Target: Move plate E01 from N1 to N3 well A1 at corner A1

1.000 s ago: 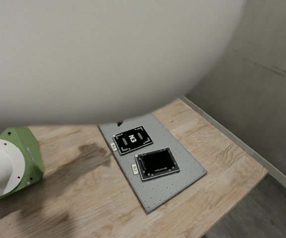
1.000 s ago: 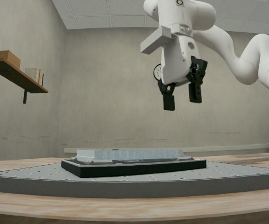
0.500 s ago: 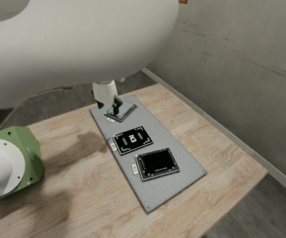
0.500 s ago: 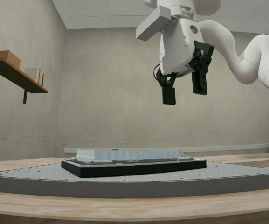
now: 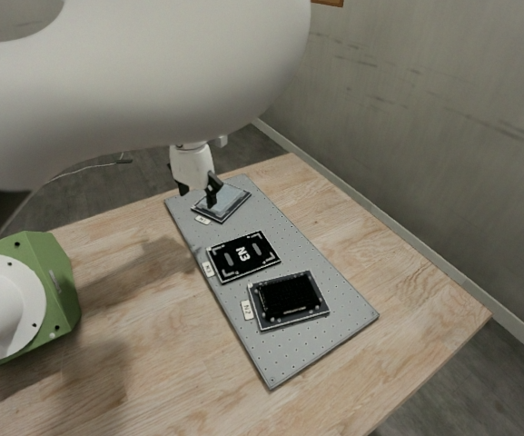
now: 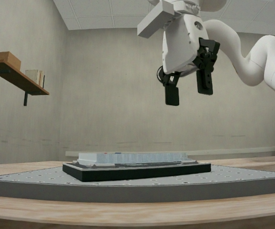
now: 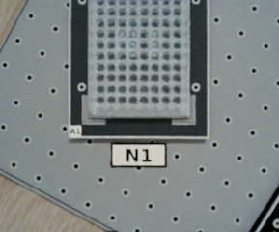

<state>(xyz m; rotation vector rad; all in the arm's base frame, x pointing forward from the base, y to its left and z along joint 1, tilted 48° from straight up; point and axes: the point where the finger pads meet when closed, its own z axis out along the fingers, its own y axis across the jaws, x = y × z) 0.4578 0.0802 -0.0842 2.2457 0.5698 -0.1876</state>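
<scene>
Now: the plate E01 110 mm below my hand, 100 mm ahead of it and 90 mm to the left of it. From my hand the other things lie so: nest N1: 130 mm below, 100 mm ahead, 90 mm to the left; nest N3: 140 mm to the right, 130 mm below, 50 mm ahead; black well plate: 300 mm to the right, 110 mm below, 80 mm ahead.
</scene>
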